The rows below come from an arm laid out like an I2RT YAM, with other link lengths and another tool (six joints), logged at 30 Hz.
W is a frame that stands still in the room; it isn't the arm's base.
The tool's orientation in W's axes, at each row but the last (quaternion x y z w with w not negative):
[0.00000 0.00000 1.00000 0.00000]
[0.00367 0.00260 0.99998 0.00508]
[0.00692 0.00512 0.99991 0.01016]
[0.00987 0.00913 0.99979 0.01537]
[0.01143 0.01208 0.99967 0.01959]
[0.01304 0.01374 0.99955 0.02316]
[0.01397 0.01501 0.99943 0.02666]
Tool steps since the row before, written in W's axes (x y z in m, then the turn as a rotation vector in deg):
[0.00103 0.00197 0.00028 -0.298 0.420 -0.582]
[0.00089 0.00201 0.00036 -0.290 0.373 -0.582]
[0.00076 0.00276 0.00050 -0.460 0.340 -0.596]
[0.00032 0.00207 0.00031 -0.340 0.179 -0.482]
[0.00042 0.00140 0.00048 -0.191 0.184 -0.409]
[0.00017 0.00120 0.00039 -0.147 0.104 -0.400]
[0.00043 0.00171 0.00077 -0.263 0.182 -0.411]
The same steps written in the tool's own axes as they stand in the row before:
[-0.00103 -0.00197 0.00028 0.298 -0.420 -0.582]
[-0.00087 -0.00202 0.00038 0.290 -0.373 -0.582]
[-0.00070 -0.00277 0.00054 0.459 -0.337 -0.599]
[-0.00025 -0.00207 0.00035 0.336 -0.177 -0.485]
[-0.00035 -0.00140 0.00052 0.189 -0.186 -0.409]
[-0.00010 -0.00120 0.00043 0.141 -0.108 -0.401]
[-0.00032 -0.00171 0.00083 0.261 -0.180 -0.413]

